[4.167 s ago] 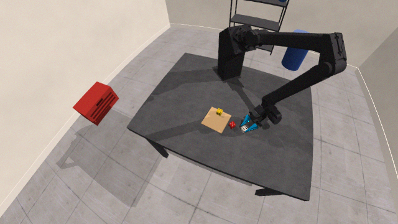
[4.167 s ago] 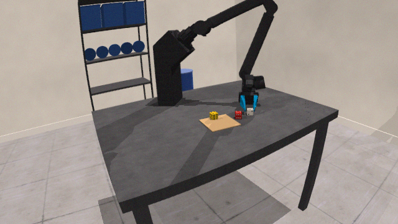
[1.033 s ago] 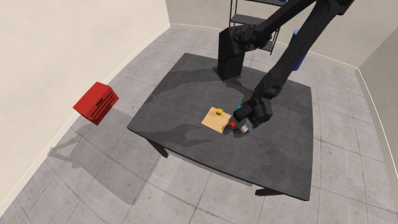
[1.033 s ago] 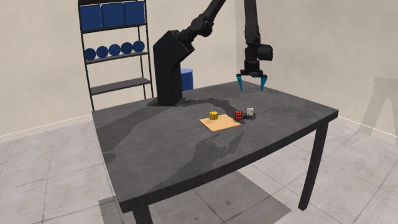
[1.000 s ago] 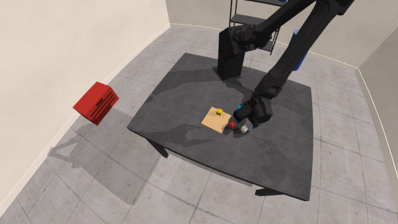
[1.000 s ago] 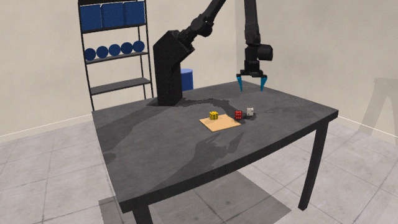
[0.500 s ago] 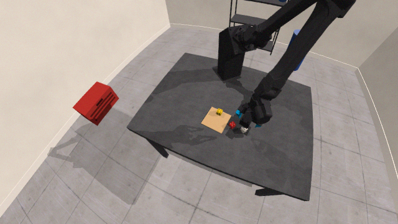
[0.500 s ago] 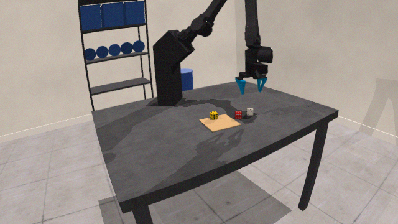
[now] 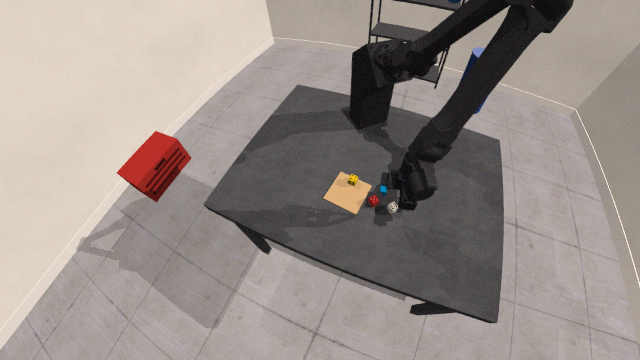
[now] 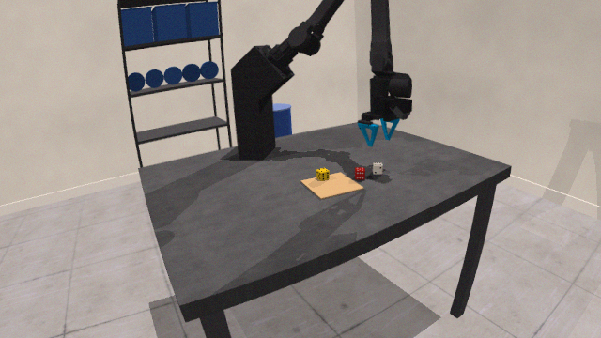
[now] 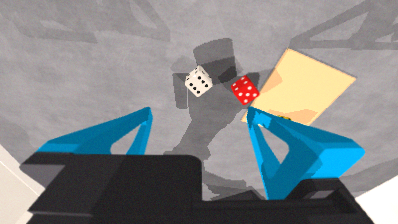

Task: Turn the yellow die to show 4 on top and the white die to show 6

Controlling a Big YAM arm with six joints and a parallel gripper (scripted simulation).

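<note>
The white die lies 10 cm below my hand. Round my hand: tan mat 4 cm ahead, 18 cm to the right, 11 cm below; then red die 2 cm ahead, 7 cm to the right, 10 cm below; then yellow die 1 cm behind, 19 cm to the right, 9 cm below.
</note>
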